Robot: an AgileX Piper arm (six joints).
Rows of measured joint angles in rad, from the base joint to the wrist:
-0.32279, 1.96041, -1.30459, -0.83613, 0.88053, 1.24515
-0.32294, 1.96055, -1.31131, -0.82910, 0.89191, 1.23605
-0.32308, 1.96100, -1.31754, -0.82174, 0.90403, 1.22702
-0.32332, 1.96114, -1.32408, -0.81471, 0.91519, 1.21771
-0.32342, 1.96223, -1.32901, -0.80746, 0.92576, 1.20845
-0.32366, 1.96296, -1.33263, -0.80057, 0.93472, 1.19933
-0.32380, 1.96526, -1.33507, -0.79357, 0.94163, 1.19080
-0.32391, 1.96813, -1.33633, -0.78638, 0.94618, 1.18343
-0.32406, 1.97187, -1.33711, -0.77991, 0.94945, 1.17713
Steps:
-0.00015, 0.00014, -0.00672, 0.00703, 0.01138, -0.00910
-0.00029, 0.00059, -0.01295, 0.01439, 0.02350, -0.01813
-0.00053, 0.00073, -0.01949, 0.02142, 0.03466, -0.02744
-0.00063, 0.00182, -0.02442, 0.02867, 0.04523, -0.03670
-0.00087, 0.00255, -0.02804, 0.03556, 0.05419, -0.04582
-0.00101, 0.00485, -0.03048, 0.04256, 0.06110, -0.05435
-0.00112, 0.00772, -0.03174, 0.04975, 0.06565, -0.06172
-0.00127, 0.01146, -0.03252, 0.05622, 0.06892, -0.06802

